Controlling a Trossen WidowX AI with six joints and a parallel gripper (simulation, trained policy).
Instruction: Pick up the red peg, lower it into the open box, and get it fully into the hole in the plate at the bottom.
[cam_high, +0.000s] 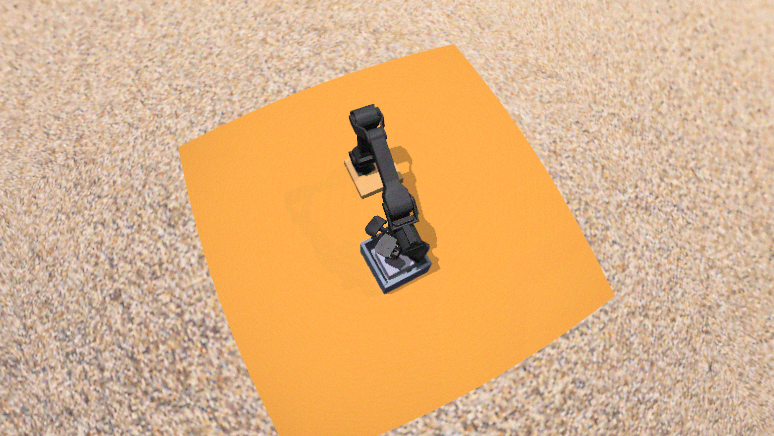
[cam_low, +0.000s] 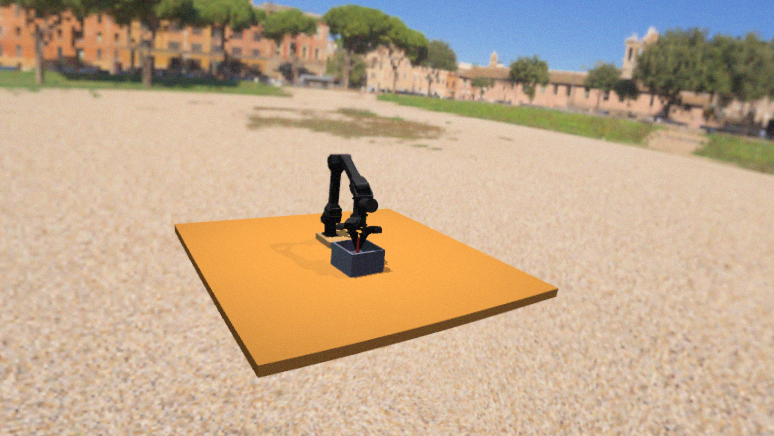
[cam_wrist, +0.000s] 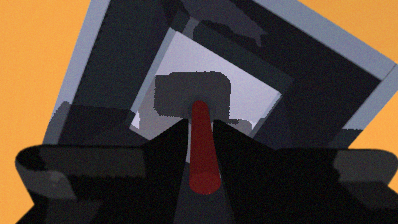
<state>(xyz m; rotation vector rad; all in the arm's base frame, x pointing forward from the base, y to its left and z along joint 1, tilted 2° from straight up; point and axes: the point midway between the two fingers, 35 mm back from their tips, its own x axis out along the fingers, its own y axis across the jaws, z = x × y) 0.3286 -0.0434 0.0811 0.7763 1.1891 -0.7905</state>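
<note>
My gripper tip is right at the red peg. From my gripper tip the other things lie so: pale plate 40 mm below, 10 mm ahead; then grey box 50 mm below, 10 mm ahead.
</note>
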